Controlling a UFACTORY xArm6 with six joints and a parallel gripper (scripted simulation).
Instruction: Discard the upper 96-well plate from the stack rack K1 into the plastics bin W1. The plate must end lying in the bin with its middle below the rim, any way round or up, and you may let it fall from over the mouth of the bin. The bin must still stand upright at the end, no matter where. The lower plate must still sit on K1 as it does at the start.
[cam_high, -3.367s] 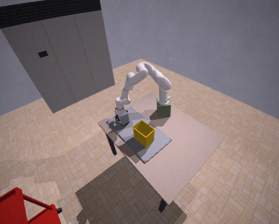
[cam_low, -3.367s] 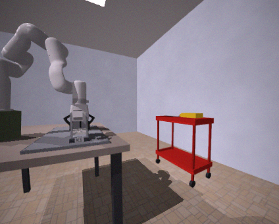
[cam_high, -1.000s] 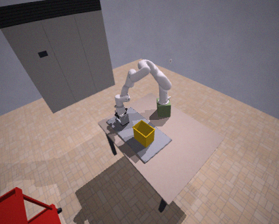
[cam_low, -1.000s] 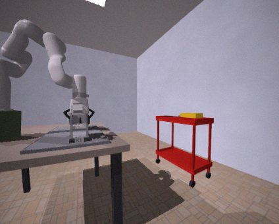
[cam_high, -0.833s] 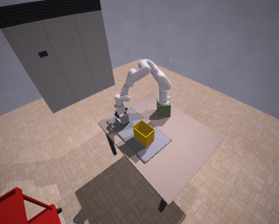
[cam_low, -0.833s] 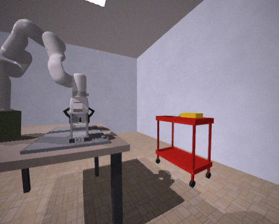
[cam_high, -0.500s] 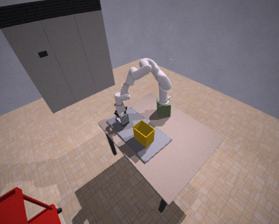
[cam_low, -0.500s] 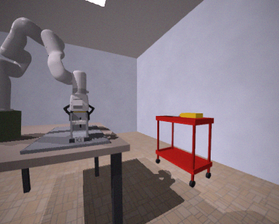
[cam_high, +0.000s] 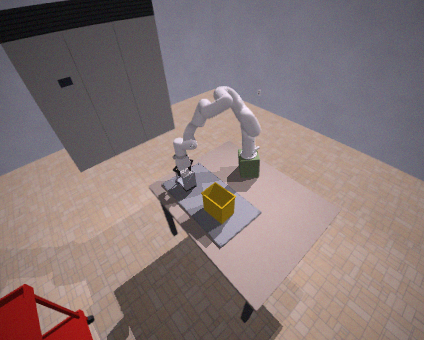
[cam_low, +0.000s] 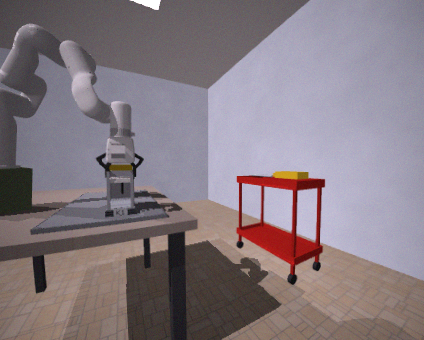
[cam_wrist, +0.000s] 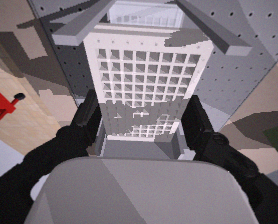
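The yellow plastics bin W1 is 35 cm to the left of my hand, 7 cm behind it and 4 cm below it. Also, from my hand: rack label 12 cm below, 9 cm to the right, 1 cm ahead.
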